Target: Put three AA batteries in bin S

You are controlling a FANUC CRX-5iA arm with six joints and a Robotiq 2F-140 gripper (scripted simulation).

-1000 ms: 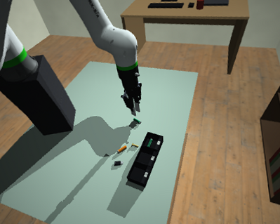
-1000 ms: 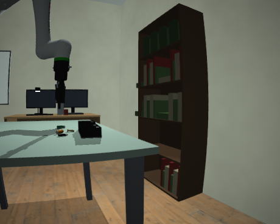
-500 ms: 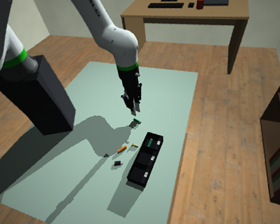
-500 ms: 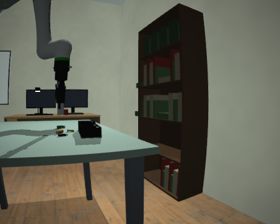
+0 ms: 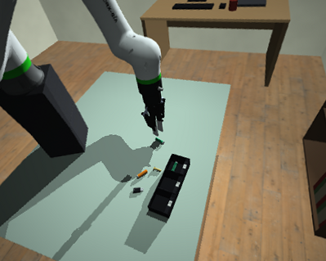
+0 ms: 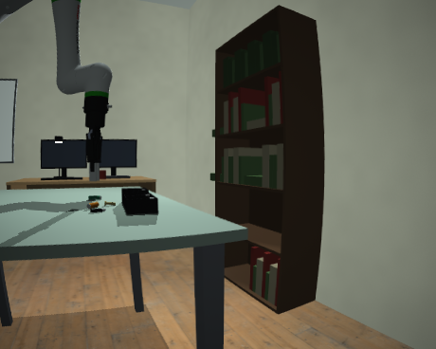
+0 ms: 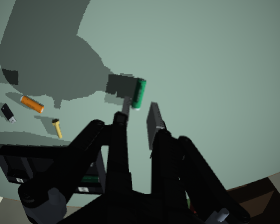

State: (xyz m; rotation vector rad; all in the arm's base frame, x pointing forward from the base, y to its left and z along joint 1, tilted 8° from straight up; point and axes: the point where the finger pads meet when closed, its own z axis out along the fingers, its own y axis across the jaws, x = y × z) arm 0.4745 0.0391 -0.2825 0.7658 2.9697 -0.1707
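Right now my hand is 1 cm short of the small yellow piece, 16 cm to the left of it and 10 cm above it. The rest, counted from my hand: orange battery 4 cm behind, 19 cm to the right, 9 cm below; small dark piece 4 cm behind, 27 cm to the right, 10 cm below.
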